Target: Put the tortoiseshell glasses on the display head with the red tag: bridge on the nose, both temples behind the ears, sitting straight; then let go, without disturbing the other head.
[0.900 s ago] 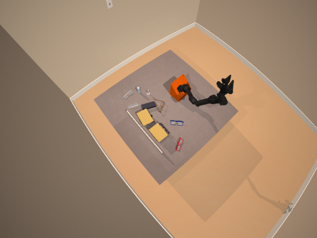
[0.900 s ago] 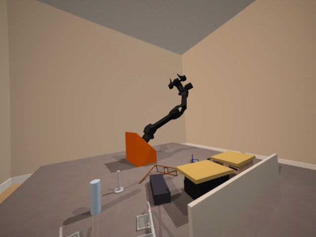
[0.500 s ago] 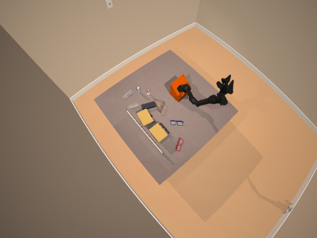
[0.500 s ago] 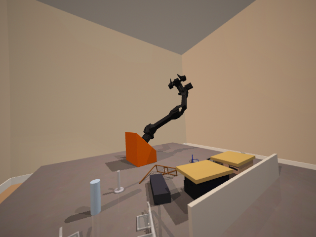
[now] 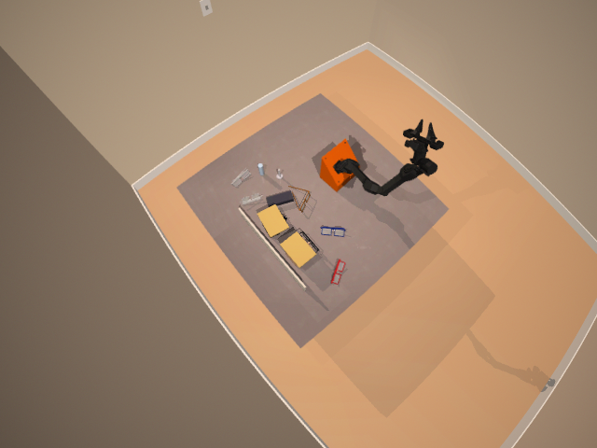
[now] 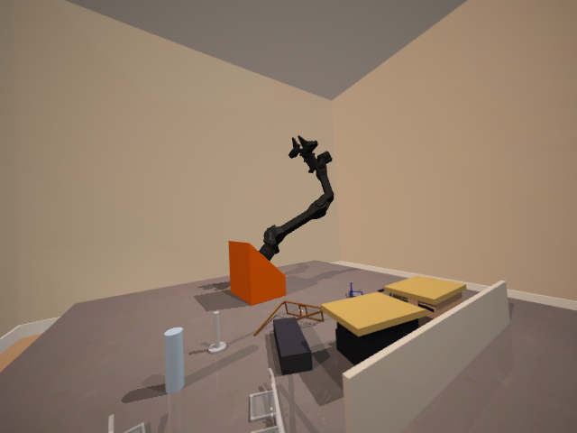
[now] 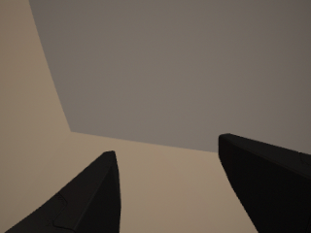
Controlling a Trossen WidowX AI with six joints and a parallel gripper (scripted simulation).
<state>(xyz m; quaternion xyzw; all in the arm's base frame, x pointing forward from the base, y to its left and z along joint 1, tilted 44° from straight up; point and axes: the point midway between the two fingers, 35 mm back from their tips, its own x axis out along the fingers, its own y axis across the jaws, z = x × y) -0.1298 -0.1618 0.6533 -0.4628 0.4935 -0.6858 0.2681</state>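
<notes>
Now: gripper tip 330 mm short of the peg stand, 610 mm to the left of it and 740 mm above it. Also, from my gripper tip: black box: 450 mm ahead, 490 mm to the right, 750 mm below; long low panel: 730 mm ahead, 300 mm to the right, 710 mm below.
</notes>
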